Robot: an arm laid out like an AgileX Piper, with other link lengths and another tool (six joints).
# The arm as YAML. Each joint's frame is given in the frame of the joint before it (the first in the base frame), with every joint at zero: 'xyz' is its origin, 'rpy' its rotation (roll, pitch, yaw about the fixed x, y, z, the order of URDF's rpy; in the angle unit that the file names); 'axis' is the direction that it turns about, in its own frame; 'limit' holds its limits. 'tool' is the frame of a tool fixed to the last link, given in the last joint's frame.
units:
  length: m
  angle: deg
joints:
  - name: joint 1
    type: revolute
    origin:
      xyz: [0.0, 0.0, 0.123]
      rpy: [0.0, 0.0, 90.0]
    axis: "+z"
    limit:
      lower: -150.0
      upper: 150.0
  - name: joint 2
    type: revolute
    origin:
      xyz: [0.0, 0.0, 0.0]
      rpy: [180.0, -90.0, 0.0]
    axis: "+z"
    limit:
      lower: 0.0
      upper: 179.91
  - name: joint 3
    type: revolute
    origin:
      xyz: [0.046, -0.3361, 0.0]
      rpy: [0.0, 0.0, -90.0]
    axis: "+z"
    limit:
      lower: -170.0
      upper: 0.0
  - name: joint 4
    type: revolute
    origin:
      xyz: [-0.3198, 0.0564, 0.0]
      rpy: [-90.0, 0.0, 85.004]
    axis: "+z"
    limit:
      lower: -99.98
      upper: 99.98
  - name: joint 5
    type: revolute
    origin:
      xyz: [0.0, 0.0, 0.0]
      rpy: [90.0, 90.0, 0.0]
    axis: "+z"
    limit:
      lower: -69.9
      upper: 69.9
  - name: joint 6
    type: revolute
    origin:
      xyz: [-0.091, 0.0, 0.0]
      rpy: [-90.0, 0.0, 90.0]
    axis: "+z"
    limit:
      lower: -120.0
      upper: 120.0
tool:
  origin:
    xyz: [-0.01, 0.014, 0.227]
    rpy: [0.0, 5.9, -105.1]
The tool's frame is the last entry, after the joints.
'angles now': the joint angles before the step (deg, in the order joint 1, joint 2, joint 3, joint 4, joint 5, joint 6). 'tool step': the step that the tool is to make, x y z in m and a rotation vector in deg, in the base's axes. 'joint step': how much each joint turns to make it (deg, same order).
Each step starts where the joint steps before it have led.
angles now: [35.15 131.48 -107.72 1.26 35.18 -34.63]
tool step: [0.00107 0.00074 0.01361 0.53 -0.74 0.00]
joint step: [0.00 -1.06 0.00 0.01 0.16 -0.01]
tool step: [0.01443 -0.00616 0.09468 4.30 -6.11 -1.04]
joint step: [-1.00 -6.94 0.00 0.06 -0.53 0.01]
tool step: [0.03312 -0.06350 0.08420 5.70 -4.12 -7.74]
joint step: [-5.37 -6.26 0.01 0.12 -0.28 3.50]
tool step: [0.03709 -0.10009 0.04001 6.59 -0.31 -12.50]
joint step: [-8.03 -3.10 -0.05 0.00 0.00 7.36]
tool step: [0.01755 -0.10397 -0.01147 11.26 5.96 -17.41]
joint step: [-8.11 -0.21 0.00 0.00 2.46 15.60]
